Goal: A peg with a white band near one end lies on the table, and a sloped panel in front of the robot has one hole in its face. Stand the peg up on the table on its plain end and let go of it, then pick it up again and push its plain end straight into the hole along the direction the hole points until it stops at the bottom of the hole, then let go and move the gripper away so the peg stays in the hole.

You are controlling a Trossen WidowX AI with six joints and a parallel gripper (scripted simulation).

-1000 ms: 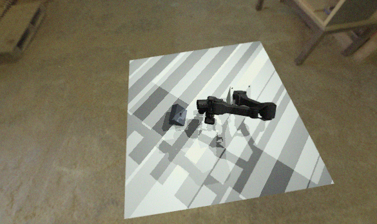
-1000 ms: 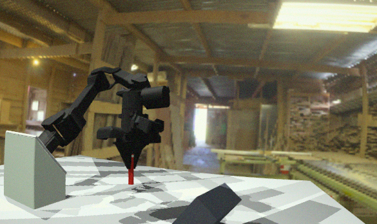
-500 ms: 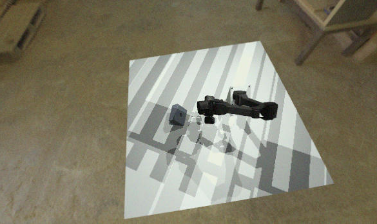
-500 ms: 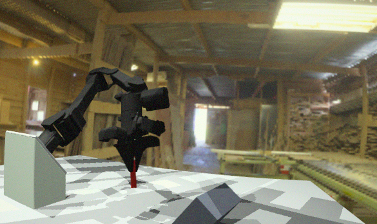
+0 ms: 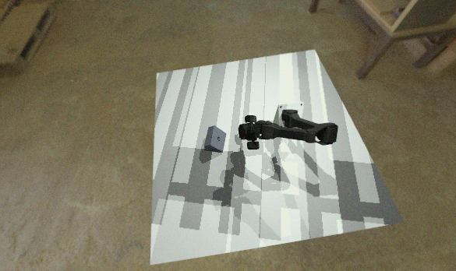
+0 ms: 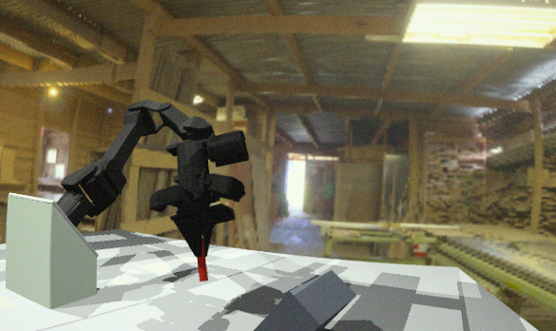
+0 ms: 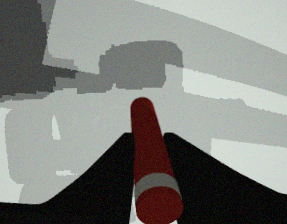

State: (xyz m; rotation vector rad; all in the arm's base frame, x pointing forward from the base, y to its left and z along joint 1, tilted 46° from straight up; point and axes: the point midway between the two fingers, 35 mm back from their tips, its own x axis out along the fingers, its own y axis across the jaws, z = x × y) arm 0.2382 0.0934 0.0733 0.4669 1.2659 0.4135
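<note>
Now: gripper tip 19 cm short of the dark sloped panel, 2 cm to the left of it and 6 cm above it. Round my gripper tip: red peg: 1 cm behind, 2 cm above.
</note>
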